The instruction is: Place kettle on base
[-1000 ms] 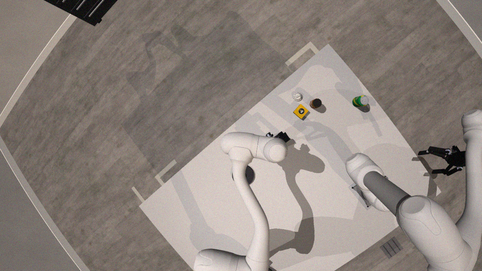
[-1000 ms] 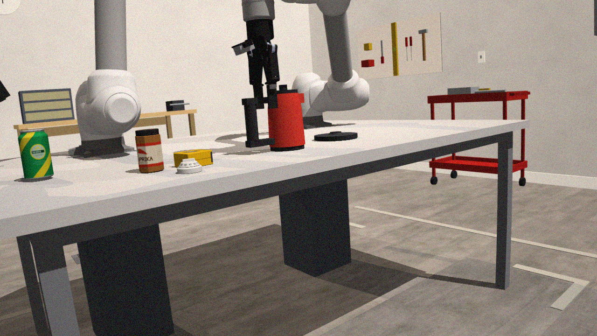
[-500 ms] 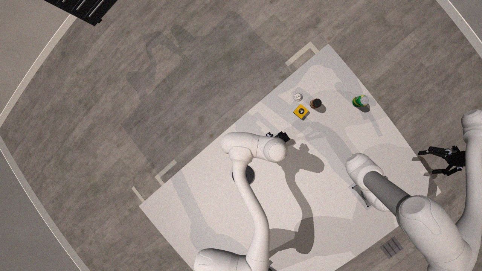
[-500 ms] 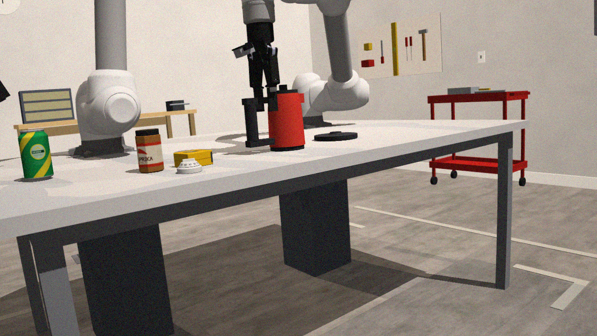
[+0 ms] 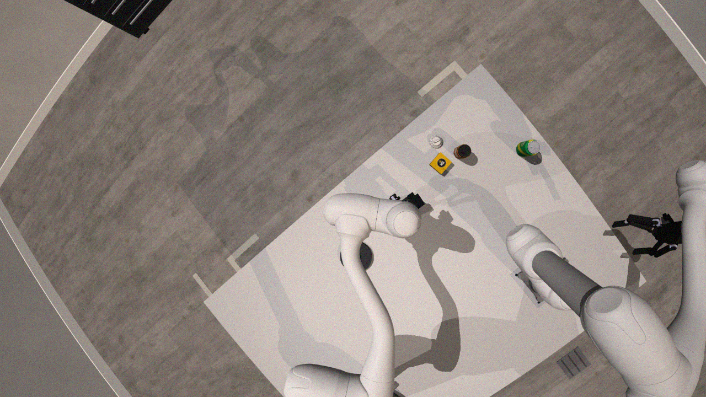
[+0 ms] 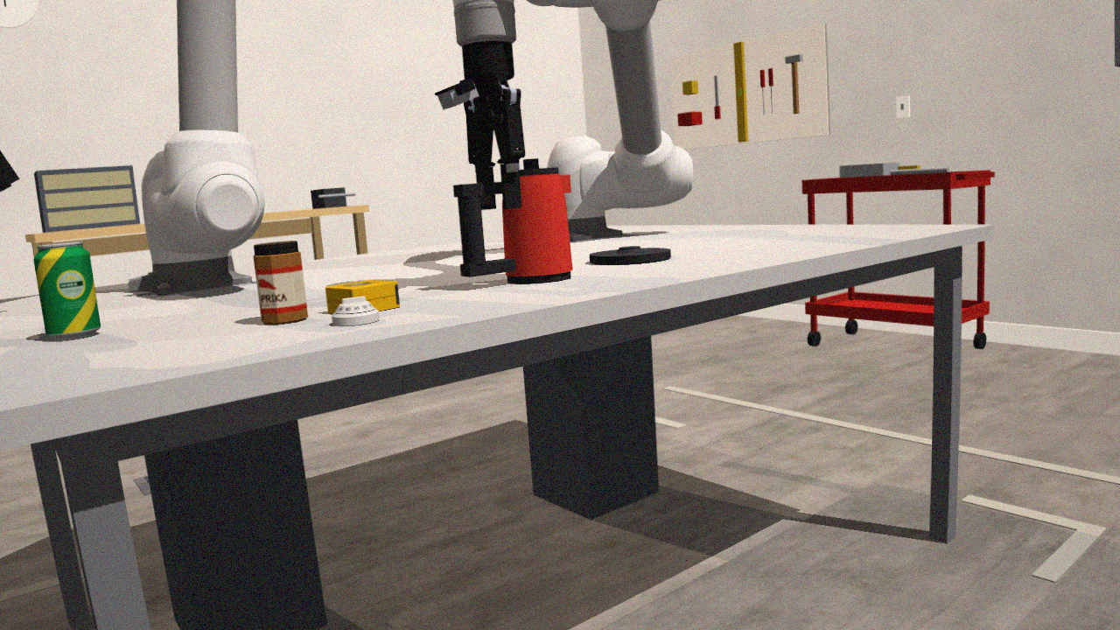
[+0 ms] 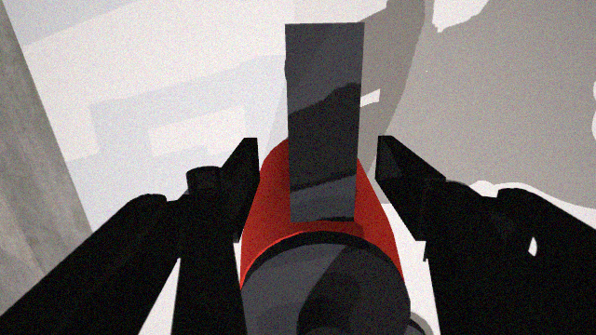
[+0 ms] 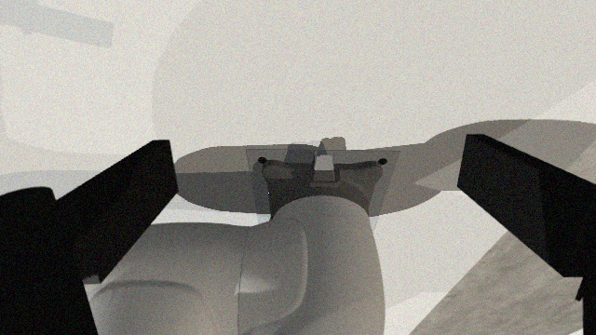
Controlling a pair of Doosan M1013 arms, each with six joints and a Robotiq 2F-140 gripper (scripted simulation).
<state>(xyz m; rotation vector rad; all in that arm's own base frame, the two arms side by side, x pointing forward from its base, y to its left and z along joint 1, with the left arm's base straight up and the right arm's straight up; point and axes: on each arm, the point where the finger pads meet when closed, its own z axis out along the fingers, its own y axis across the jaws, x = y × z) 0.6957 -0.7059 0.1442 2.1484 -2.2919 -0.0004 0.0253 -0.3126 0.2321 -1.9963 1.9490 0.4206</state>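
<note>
My left hand is 3 cm to the right of the red kettle and 5 cm above it. From my left hand the other things lie so: round black base 6 cm behind, 32 cm to the left, 13 cm below; then yellow box 3 cm ahead, 25 cm to the right, 13 cm below; then white dial timer 12 cm ahead, 30 cm to the right, 13 cm below.
</note>
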